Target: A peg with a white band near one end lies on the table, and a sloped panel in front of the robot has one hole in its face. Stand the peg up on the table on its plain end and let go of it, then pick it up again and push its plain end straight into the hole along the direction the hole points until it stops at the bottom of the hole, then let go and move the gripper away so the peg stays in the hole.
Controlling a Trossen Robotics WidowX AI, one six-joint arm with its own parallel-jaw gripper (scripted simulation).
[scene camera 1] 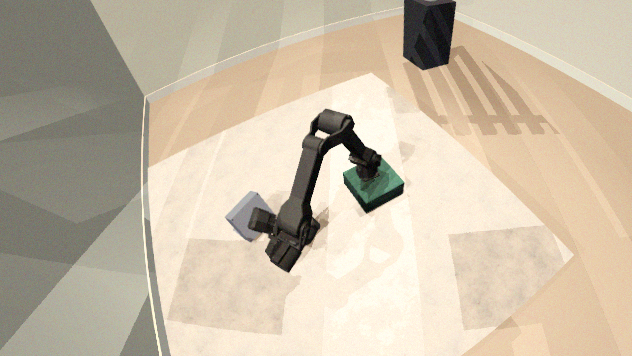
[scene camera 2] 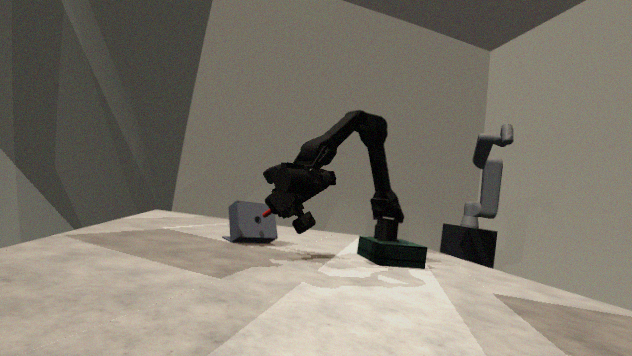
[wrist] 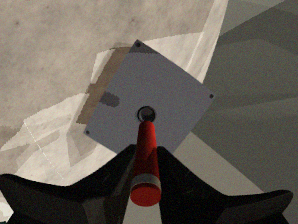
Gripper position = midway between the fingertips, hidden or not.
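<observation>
My gripper (scene camera 2: pixel 272 210), (scene camera 1: pixel 265 222), (wrist: pixel 146 151), carrying a peg (wrist: pixel 145 191). Peg hidden by my gripper in scene camera 1. Sloped panel (scene camera 2: pixel 241 215), (scene camera 1: pixel 241 213), (wrist: pixel 146 78).
</observation>
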